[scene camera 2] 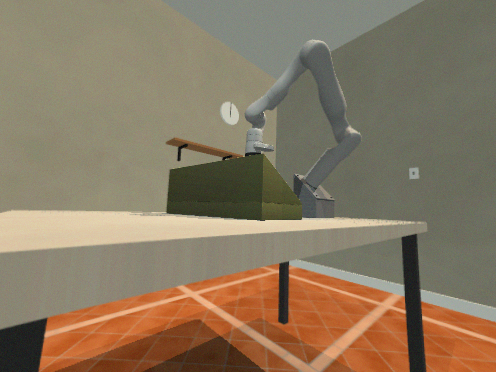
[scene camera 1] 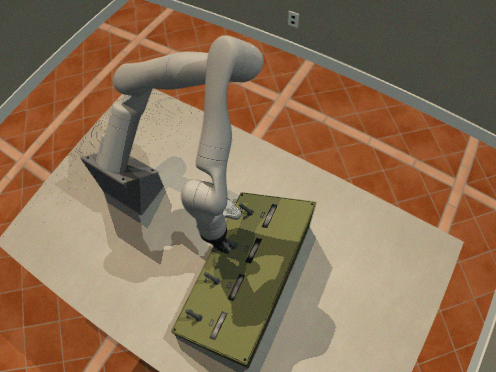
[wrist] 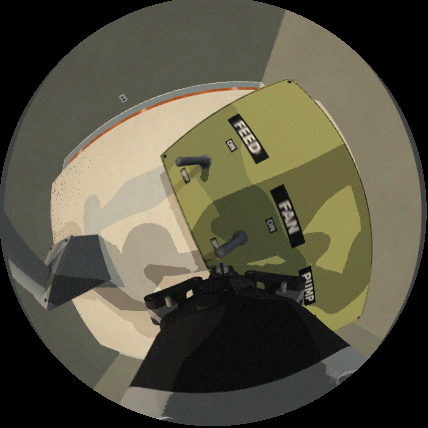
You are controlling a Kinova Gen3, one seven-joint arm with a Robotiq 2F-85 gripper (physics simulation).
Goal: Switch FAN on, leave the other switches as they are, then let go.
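Frame: origin at the arm's base, x ahead, y left, z up, level; centimetres.
Where they show: gripper, fingertip midpoint: (scene camera 1: 217, 247) (wrist: 221, 269); arm's base at its link origin: (scene camera 2: 310, 182) (scene camera 1: 112, 165).
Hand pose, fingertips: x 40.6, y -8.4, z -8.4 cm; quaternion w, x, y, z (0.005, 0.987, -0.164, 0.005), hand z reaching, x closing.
Each offset is from my fingertips to the top centre of the thing. "spot": to the spot under its first point.
The green sloped switch box (scene camera 1: 295, 212) (scene camera 2: 215, 190) (wrist: 315, 125) stands on the table. The dark FAN lever {dx +2.3, dy +2.7, dz +2.6 cm} (scene camera 1: 233, 245) (wrist: 231, 244) is beside the FAN label {dx +10.5, dy +2.6, dz +2.7 cm} (scene camera 1: 254, 250) (wrist: 287, 216). In the wrist view its free end leans away from the small ON mark {spot: dx +8.1, dy +2.6, dz +1.0 cm} (wrist: 270, 225), toward the box's low edge. My gripper (scene camera 1: 227, 247) (wrist: 221, 269) is shut and empty. Its fingertips are close to the FAN lever's free end, on the PUMP side; whether they touch it I cannot tell. In the scene camera 2 view the fingers are hidden behind the box.
The FEED lever {dx +2.4, dy +14.7, dz +2.6 cm} (scene camera 1: 246, 209) (wrist: 191, 161) is on one side of FAN and also leans away from its ON mark. The PUMP lever {dx +2.2, dy -9.3, dz +2.6 cm} (scene camera 1: 212, 278) is on the other side, with a fourth lever {dx +2.1, dy -21.3, dz +2.6 cm} (scene camera 1: 194, 315) beyond it. The arm's base (scene camera 1: 125, 185) (wrist: 80, 267) stands beyond the low edge.
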